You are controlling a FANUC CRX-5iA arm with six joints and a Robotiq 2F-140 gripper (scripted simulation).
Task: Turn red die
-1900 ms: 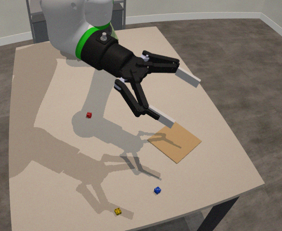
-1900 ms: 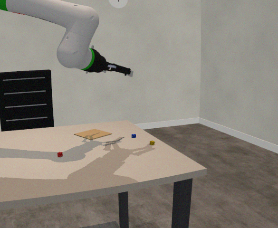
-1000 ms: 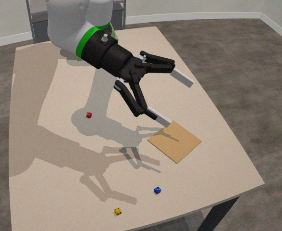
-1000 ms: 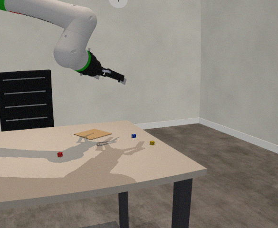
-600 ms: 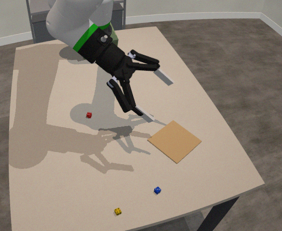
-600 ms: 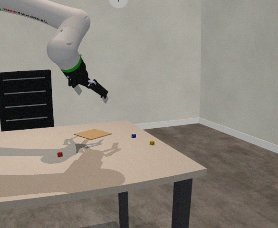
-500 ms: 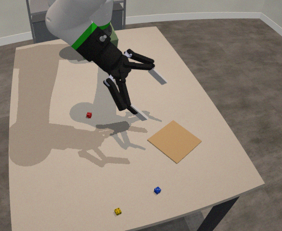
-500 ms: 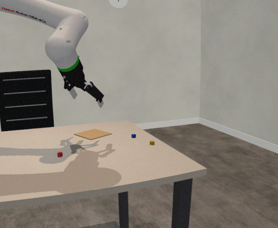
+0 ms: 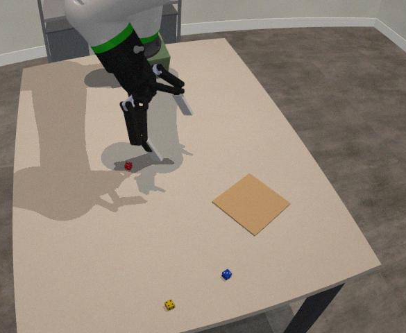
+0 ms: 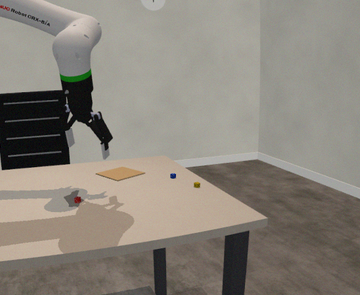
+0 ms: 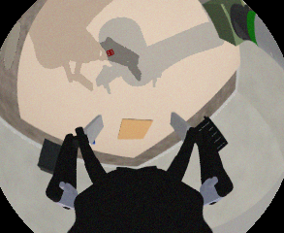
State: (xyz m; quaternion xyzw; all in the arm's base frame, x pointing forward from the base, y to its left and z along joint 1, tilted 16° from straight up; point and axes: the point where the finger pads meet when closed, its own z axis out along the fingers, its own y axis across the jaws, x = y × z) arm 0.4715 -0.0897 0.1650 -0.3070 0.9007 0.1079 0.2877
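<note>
Right now my hand is 7 cm past the red die, 10 cm to the left of it and 14 cm above it. The rest, counted from my hand: tan mat (17 cm ahead, 14 cm to the left, 14 cm below); then blue die (32 cm ahead, 2 cm to the right, 14 cm below); then yellow die (33 cm ahead, 16 cm to the right, 14 cm below).
</note>
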